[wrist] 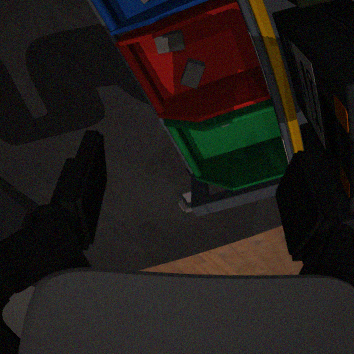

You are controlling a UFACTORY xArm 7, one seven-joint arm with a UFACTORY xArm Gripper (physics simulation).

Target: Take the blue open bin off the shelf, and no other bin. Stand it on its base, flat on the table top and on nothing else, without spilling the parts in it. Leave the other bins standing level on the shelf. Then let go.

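Places are measured from the arm's base along level axes (x ahead, y left, z up), in metres.
Where they show: gripper, between the fingertips: (197,162).
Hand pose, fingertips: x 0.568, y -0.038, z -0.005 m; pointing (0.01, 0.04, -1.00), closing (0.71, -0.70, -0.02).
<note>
After its pixels a point has its place.
The blue open bin (160,11) @(x 0.565, y 0.006, z -0.168 m) shows in part at the top edge of the wrist view, with a corner of a light part in it; the rest is cut off. It stands in the shelf (235,200) @(x 0.495, y -0.227, z -0.152 m) in a row with the red bin (220,60) @(x 0.570, y -0.088, z -0.228 m) and the green bin (240,142) @(x 0.525, y -0.206, z -0.228 m). The red bin holds grey parts. My gripper (197,162) @(x 0.568, y -0.038, z -0.004 m) is open, with nothing between its fingers. Its left finger is over the dark area left of the row, and its right finger is near the green bin's right side. The blue bin is beyond the fingertips, toward the top of the view.
A yellow strip (277,75) @(x 0.618, y -0.087, z -0.125 m) runs along the right side of the bins. Dark cases (325,65) @(x 0.642, y -0.041, z -0.028 m) with orange latches stand beyond it, close to the right finger. A wooden surface (235,252) shows below the shelf's end. Dark shadows lie on the dark ground at left.
</note>
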